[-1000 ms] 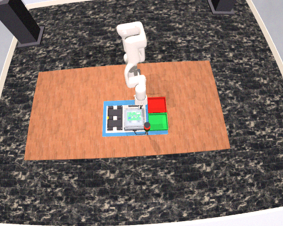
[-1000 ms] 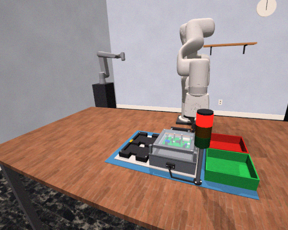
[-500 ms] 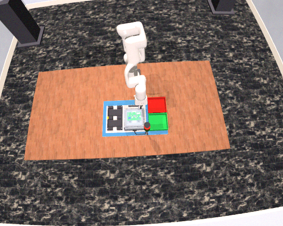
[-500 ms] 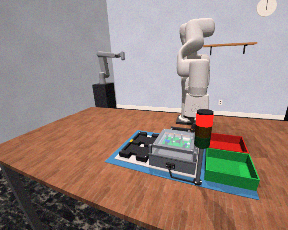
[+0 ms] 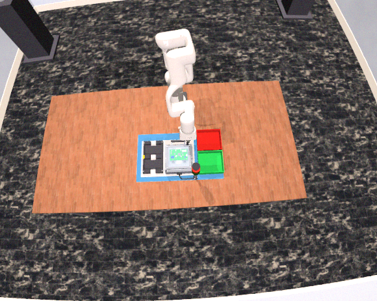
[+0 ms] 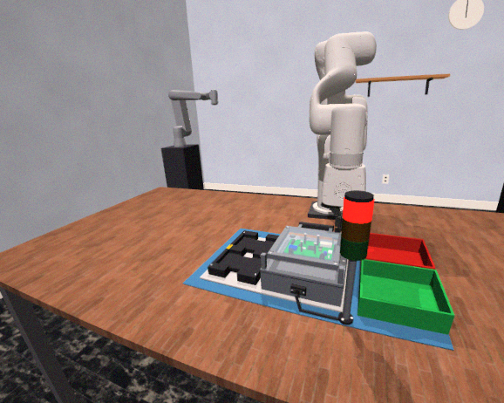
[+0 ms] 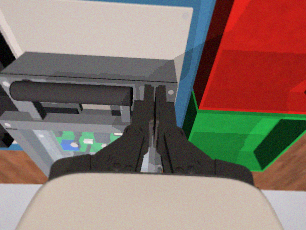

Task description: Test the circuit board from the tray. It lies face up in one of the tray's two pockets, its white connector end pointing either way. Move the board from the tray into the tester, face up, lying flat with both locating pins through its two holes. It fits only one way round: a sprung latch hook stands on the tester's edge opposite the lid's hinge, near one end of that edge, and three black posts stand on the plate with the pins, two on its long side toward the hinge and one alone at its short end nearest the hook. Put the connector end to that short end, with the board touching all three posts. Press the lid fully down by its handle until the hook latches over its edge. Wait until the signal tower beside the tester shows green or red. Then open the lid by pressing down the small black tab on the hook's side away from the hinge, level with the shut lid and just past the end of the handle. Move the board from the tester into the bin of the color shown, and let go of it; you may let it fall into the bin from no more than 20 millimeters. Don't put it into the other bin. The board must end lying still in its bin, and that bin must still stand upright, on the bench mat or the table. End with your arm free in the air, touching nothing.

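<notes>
My hand is 2 cm short of the small black tab, 2 cm above it and 1 cm to the left of it. The rest, counted from my hand: clear lid: 8 cm ahead, 7 cm to the right, 2 cm below; then green circuit board: 8 cm ahead, 6 cm to the right, 4 cm below; then tester plate: 9 cm ahead, 6 cm to the right, 4 cm below.
</notes>
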